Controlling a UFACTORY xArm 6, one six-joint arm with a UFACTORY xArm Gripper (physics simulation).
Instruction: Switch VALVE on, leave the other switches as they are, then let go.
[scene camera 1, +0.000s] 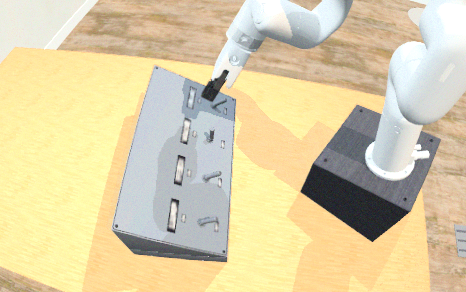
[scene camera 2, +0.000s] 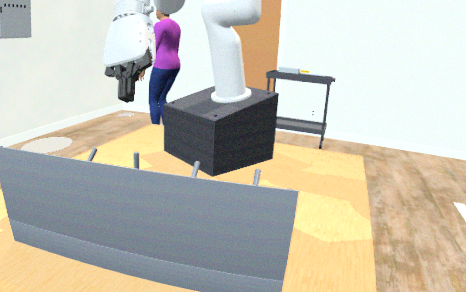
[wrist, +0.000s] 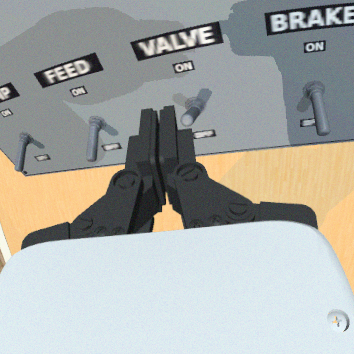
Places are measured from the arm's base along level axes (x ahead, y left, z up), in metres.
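Pixels of known places: gripper, fingertip midpoint: (scene camera 1: 207, 97) (scene camera 2: 126, 100) (wrist: 162, 130); arm's base, link origin: (scene camera 1: 389, 160) (scene camera 2: 231, 96).
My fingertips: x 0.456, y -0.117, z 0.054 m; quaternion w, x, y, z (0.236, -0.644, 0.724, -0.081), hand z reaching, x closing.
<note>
For each thing: its top centre in the pictures, then the offset to it from my fingertips. Level surfaces: height alone.
- VALVE lever, top centre: (wrist: 185, 118) (scene camera 2: 135, 152) (scene camera 1: 211, 128) 0.009 m back, 0.013 m left, 0.104 m down
- BRAKE lever, top centre: (wrist: 323, 114) (scene camera 1: 219, 98) 0.023 m back, 0.107 m right, 0.117 m down
- FEED lever, top centre: (wrist: 84, 145) (scene camera 2: 195, 163) (scene camera 1: 212, 171) 0.022 m back, 0.133 m left, 0.117 m down
- LAMP lever, top centre: (wrist: 11, 158) (scene camera 2: 257, 171) (scene camera 1: 208, 217) 0.021 m back, 0.253 m left, 0.117 m down
- wooden table, surface height: 0.249 m down
The grey switch panel (scene camera 1: 142, 150) (scene camera 2: 150, 215) (wrist: 245, 100) carries the VALVE lever (scene camera 1: 212, 134) (scene camera 2: 136, 160) (wrist: 190, 116), which stands out steeply from the panel, unlike the others. The BRAKE lever (scene camera 1: 218, 104) (wrist: 320, 115), FEED lever (scene camera 1: 213, 176) (wrist: 93, 141) and LAMP lever (scene camera 1: 208, 220) (wrist: 21, 152) lean toward their OFF labels. My gripper (scene camera 1: 207, 96) (scene camera 2: 126, 99) (wrist: 162, 130) is shut and empty. It hangs above the panel, apart from the levers. In the wrist view its fingertips appear just left of the VALVE lever.
The arm's dark base block (scene camera 1: 345, 200) (scene camera 2: 245, 130) stands on the wooden table (scene camera 1: 265, 210) (scene camera 2: 335, 220), across from the panel's lever side. In scene camera 2, a person (scene camera 2: 167, 45) in a purple top stands behind the gripper, and a dark cart (scene camera 2: 302, 78) is by the wall.
</note>
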